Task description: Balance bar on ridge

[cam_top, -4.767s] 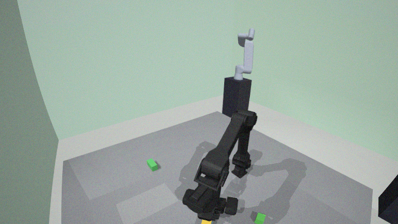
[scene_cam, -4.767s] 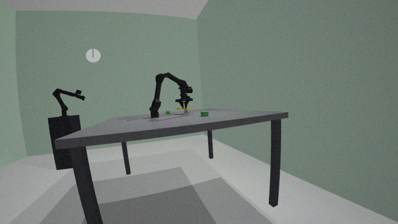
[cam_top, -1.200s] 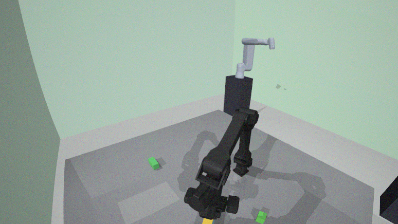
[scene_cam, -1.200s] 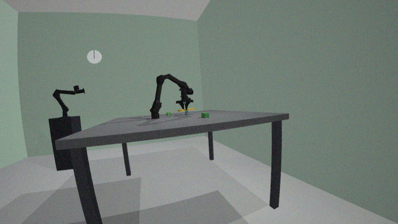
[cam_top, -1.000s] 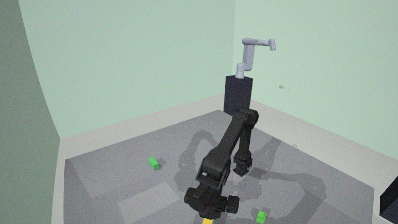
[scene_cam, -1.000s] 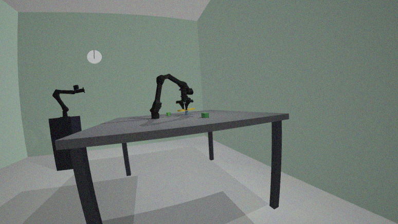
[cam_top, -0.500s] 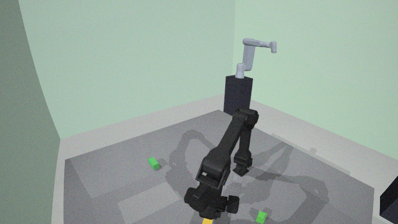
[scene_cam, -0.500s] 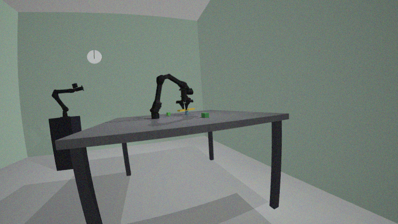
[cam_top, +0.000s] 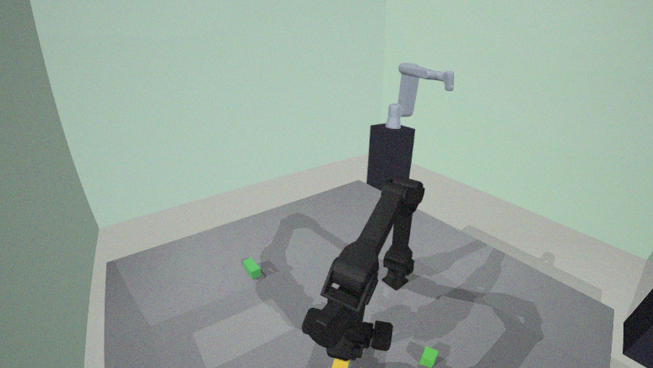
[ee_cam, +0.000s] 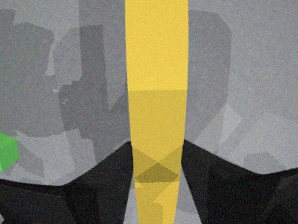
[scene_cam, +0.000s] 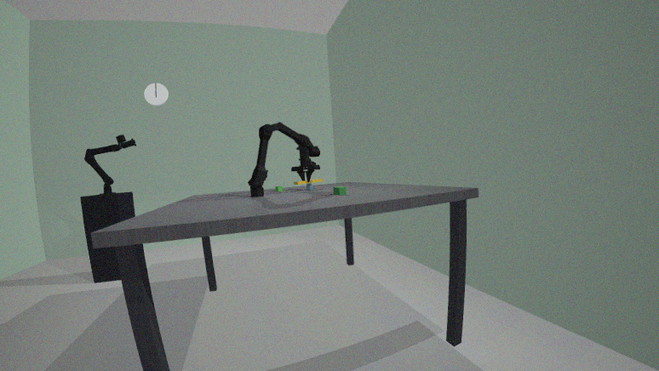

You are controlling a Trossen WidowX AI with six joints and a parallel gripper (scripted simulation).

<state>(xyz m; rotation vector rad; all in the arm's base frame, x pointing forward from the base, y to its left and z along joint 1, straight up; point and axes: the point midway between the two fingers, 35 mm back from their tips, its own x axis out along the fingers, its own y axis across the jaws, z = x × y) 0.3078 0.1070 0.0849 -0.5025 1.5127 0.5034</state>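
My gripper tip is 2 cm to the right of the yellow bar and 2 cm short of it.
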